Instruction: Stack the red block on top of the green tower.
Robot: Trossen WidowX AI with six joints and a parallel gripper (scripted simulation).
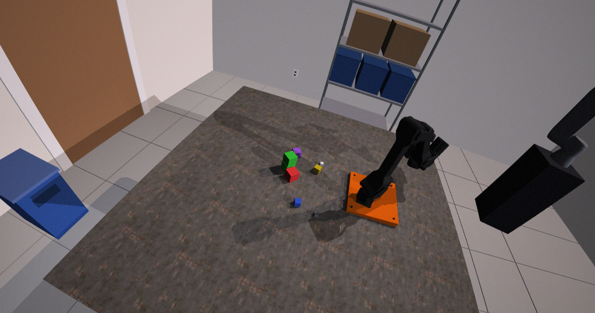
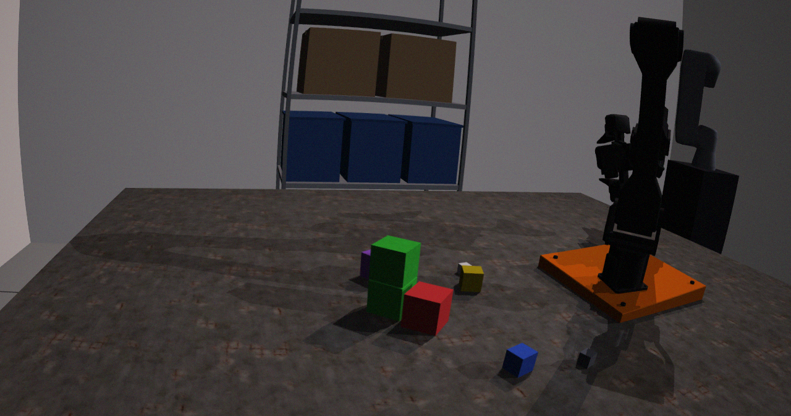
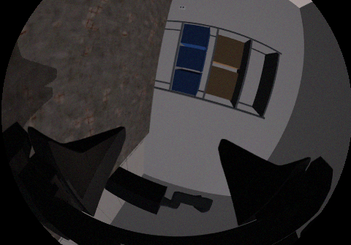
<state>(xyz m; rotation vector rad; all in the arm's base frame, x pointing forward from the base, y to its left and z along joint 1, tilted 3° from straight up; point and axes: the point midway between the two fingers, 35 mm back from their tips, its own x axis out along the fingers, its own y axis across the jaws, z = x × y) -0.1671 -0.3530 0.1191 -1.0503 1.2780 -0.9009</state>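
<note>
The red block lies 480 mm ahead of my gripper tip, 440 mm to the left of it and 130 mm below it. Also, from my gripper tip: yellow cube 390 mm ahead, 330 mm to the left, 140 mm below; purple cube 520 mm ahead, 300 mm to the left, 130 mm below; tiny white cube 390 mm ahead, 280 mm to the left, 140 mm below.
</note>
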